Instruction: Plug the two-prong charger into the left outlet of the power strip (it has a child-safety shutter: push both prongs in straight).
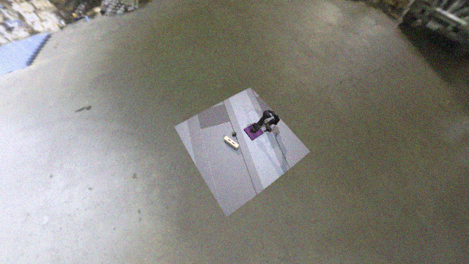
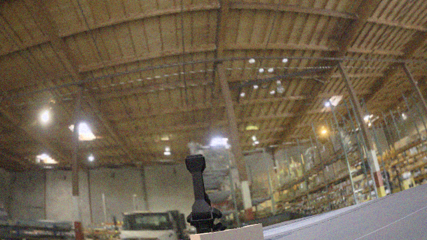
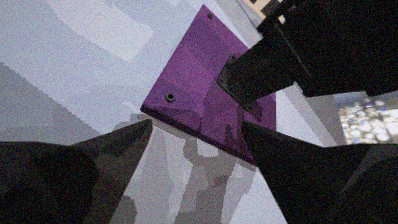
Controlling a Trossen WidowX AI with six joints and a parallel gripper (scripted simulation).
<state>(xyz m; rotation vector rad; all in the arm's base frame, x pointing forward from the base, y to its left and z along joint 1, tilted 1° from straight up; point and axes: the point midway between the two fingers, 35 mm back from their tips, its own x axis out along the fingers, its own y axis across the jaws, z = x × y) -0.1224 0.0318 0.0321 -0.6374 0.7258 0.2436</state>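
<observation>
My gripper tip is 36 cm short of the two-prong charger, 10 cm to the left of it and 1 cm above it.
</observation>
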